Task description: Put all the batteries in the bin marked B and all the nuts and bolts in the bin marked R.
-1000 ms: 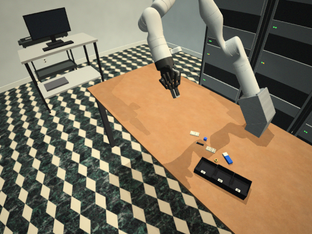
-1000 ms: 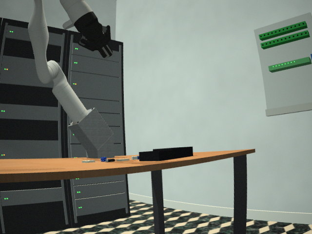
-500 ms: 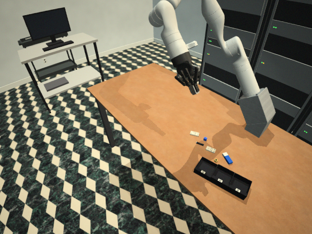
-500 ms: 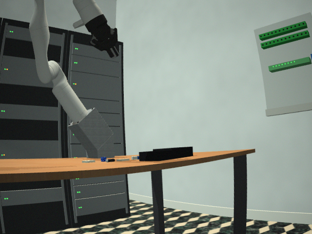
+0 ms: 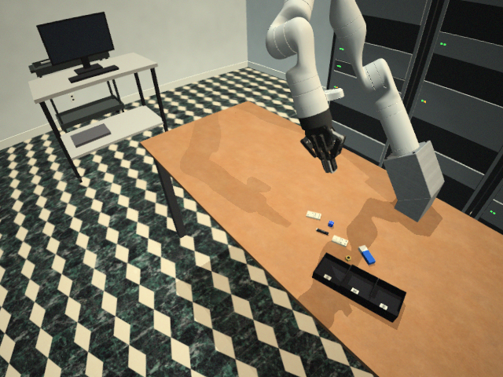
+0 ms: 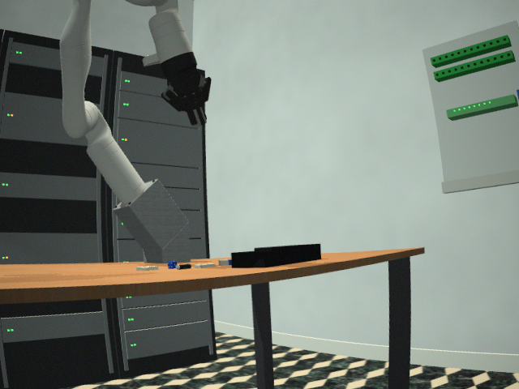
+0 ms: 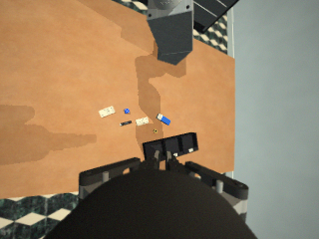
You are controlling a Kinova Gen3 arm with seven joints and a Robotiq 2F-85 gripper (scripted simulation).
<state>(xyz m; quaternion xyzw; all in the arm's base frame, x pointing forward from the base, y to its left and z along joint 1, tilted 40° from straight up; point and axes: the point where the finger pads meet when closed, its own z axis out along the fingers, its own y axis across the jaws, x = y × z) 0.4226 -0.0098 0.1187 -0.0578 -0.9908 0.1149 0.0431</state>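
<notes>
Right now my hand is 30 cm above the bin, 19 cm to the right of it and 5 cm short of it. From my hand the other things lie so: blue die 31 cm below, 11 cm behind; yellow nut 32 cm below, 12 cm to the left, 2 cm behind; black battery 32 cm below, 6 cm behind.
</notes>
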